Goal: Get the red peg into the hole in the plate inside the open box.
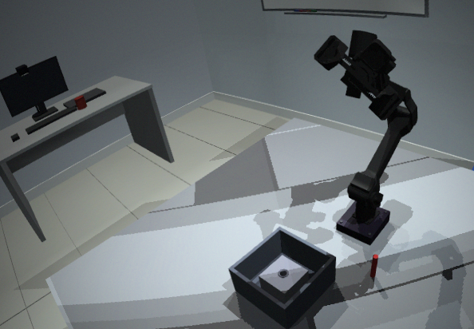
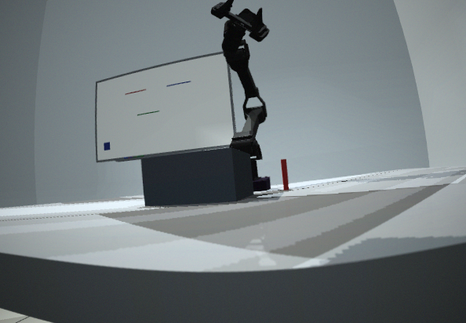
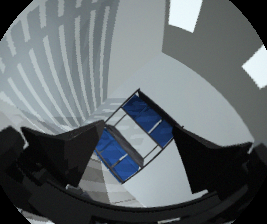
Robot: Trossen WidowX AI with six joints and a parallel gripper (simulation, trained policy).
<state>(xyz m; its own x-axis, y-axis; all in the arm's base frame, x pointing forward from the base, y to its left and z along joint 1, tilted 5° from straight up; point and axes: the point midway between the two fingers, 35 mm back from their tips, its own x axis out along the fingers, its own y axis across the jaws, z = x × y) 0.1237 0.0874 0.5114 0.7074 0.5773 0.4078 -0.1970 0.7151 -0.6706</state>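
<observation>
Now: the red peg 40 mm behind my gripper tip, 30 mm to the left of it and 510 mm below it. Round my gripper tip: dark box: 140 mm ahead, 120 mm to the right, 520 mm below; then grey plate: 140 mm ahead, 120 mm to the right, 500 mm below.
</observation>
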